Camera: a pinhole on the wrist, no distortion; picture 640 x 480 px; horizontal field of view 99.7 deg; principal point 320.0 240.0 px. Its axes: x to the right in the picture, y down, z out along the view. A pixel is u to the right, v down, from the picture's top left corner.
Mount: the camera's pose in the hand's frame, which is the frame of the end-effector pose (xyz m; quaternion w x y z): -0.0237 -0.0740 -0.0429 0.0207 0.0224 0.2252 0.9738
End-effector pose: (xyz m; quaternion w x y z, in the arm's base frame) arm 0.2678 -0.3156 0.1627 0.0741 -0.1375 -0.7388 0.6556
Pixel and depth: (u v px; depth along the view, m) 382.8 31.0 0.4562
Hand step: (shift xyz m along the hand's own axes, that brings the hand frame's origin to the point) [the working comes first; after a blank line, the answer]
In the camera's frame: 0.1061 -0.3532 0.4562

-0.0948 0.4481 0.2150
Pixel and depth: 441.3 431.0 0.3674
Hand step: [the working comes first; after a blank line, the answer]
In the camera's frame: 0.1651 0.2600 0.3674

-0.1769 -0.1382 0.4068
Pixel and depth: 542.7 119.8 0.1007
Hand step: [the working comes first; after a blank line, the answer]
In the camera's frame: 0.0831 -0.0448 0.1007

-0.0999 0.0145 0.0306
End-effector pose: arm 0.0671 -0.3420 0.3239 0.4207 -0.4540 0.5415 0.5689
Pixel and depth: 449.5 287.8 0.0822
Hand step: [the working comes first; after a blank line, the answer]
In the camera's frame: 0.0394 0.0146 0.0822

-0.0591 -0.0491 0.0386
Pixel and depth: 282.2 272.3 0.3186
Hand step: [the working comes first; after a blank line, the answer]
In the camera's frame: -0.0446 0.0381 0.3186

0.0365 0.0290 0.2583
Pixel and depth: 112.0 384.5 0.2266
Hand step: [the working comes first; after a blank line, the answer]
In the camera's frame: -0.1746 0.1213 0.2266

0.1589 -0.0925 0.2078
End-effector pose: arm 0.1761 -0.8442 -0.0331 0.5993 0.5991 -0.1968 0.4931
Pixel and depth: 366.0 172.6 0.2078
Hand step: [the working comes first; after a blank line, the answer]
In the camera's frame: 0.0354 -0.0519 0.2078

-0.0465 0.0653 0.1220
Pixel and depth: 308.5 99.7 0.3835
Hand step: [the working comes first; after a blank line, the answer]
In the camera's frame: -0.0163 -0.1993 0.3835

0.0189 0.2720 0.2131
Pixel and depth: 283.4 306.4 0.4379
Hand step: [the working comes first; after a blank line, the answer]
In the camera's frame: -0.0594 0.1077 0.4379

0.0555 0.0180 0.3955
